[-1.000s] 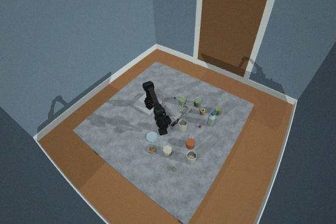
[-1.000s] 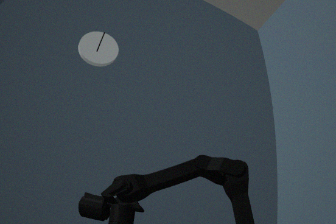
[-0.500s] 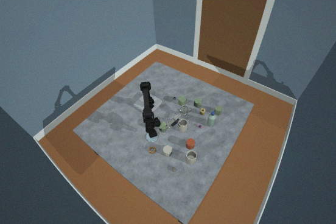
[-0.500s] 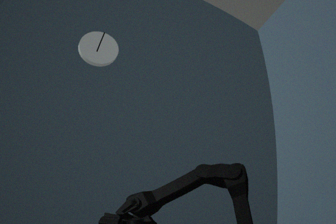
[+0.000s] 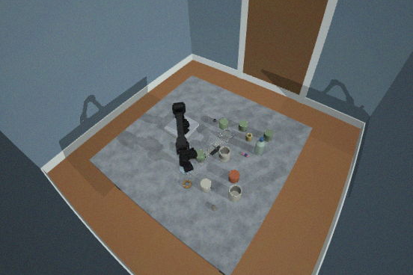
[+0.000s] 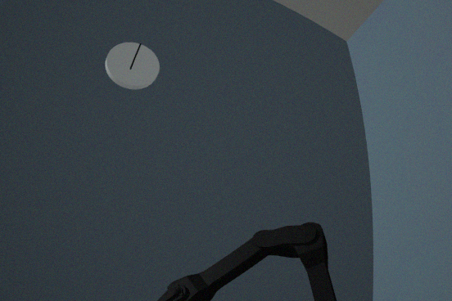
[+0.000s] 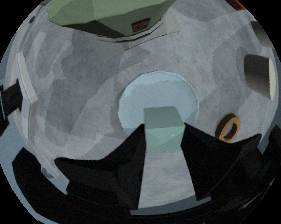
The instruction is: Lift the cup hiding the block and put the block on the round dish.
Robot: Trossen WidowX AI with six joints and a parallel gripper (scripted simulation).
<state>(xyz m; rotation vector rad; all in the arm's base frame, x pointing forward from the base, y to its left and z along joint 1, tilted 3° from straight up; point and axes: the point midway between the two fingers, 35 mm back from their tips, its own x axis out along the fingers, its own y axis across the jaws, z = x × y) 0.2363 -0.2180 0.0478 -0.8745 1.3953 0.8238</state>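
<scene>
Now: the teal block 1 cm above my gripper tip. From my gripper tip the other things lie so: pale blue round dish 3 cm below; then cream cylinder 22 cm ahead, 2 cm to the right, 1 cm above; then small balance 5 cm ahead, 25 cm to the left, 1 cm above.
</scene>
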